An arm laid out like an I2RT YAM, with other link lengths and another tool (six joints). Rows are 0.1 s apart.
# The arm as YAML. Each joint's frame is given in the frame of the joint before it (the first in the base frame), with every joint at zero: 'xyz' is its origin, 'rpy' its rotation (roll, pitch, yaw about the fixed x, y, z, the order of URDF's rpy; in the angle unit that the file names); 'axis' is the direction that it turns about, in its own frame. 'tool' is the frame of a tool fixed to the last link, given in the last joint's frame.
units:
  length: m
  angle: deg
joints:
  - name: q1
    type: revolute
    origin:
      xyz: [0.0, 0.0, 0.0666]
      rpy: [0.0, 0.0, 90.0]
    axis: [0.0, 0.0, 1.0]
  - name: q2
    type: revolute
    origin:
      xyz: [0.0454, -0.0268, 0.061]
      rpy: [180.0, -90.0, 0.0]
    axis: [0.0, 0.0, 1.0]
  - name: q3
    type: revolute
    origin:
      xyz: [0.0, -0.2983, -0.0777]
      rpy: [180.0, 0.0, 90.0]
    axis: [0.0, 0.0, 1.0]
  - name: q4
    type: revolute
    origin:
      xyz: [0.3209, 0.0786, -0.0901]
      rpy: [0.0, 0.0, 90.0]
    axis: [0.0, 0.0, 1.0]
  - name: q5
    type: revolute
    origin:
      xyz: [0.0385, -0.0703, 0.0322]
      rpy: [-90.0, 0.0, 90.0]
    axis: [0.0, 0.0, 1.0]
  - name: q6
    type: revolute
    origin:
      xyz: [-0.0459, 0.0, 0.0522]
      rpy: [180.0, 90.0, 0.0]
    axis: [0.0, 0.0, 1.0]
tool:
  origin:
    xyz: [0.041, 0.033, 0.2]
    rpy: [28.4, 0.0, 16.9]
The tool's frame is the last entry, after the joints.
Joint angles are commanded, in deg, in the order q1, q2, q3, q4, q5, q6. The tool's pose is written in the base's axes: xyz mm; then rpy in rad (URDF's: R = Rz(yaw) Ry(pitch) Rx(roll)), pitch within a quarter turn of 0, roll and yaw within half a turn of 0. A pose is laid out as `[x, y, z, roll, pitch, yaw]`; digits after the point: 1 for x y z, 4 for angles.
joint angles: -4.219 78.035 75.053 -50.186 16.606 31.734
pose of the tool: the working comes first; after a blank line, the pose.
Where each joint sits with the arm in this pose, in the base's axes (m; each line is computed from the numbers above, not from the rounded line before):
q1: 0.0000 0.0000 0.0666
q2: 0.0301 0.0433 0.1276
q3: -0.0373 -0.0296 0.4194
q4: 0.2930 0.0363 0.4812
q5: 0.3634 -0.0011 0.4480
q6: 0.3470 -0.0131 0.3815
the tool: 0.4594 -0.1264 0.2500

[459.4, -126.4, 250.0, -2.2745, -0.6039, -1.1365]
